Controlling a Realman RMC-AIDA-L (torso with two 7-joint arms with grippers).
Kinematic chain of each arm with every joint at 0, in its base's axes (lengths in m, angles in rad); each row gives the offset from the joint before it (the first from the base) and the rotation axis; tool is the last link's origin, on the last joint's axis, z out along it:
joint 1: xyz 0 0 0.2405 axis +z
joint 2: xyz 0 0 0 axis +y
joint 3: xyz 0 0 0.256 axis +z
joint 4: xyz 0 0 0 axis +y
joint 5: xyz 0 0 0.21 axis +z
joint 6: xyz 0 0 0 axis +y
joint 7: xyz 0 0 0.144 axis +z
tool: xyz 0 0 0
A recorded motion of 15 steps. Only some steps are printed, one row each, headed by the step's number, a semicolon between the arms.
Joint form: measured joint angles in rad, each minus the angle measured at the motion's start. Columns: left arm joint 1, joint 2, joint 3, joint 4, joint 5, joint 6, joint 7; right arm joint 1, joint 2, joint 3, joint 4, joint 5, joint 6, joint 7.
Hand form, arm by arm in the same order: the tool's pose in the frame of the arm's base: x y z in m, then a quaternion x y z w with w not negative. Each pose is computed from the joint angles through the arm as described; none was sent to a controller.
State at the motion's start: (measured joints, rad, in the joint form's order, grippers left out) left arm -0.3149 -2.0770 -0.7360 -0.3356 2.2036 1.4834 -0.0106; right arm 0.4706 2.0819 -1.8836 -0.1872 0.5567 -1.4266 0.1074
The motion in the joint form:
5: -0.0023 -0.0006 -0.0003 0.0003 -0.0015 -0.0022 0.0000; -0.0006 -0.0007 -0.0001 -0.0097 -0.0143 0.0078 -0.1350
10: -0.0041 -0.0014 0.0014 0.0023 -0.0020 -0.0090 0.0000; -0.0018 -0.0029 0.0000 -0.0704 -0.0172 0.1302 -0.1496
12: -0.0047 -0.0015 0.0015 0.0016 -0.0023 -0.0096 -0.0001; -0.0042 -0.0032 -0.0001 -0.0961 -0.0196 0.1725 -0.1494
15: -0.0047 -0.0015 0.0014 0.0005 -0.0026 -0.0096 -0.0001; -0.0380 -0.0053 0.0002 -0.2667 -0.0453 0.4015 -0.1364
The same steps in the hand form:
5: -0.2890 0.2935 -0.0037 -0.63915 -0.13547 -0.40849 0.63739; 0.2845 0.3459 0.0327 -0.62835 0.06835 0.36015 0.68615
10: -0.2893 0.2941 -0.0048 -0.64130 -0.13725 -0.40621 0.63631; 0.2825 0.3580 0.0247 -0.64400 0.09455 0.34261 0.67745
12: -0.2890 0.2943 -0.0049 -0.64127 -0.13742 -0.40657 0.63607; 0.2810 0.3617 0.0217 -0.64907 0.10466 0.33970 0.67257
15: -0.2888 0.2944 -0.0049 -0.64098 -0.13755 -0.40706 0.63603; 0.2684 0.3763 0.0059 -0.67510 0.15711 0.33211 0.63973

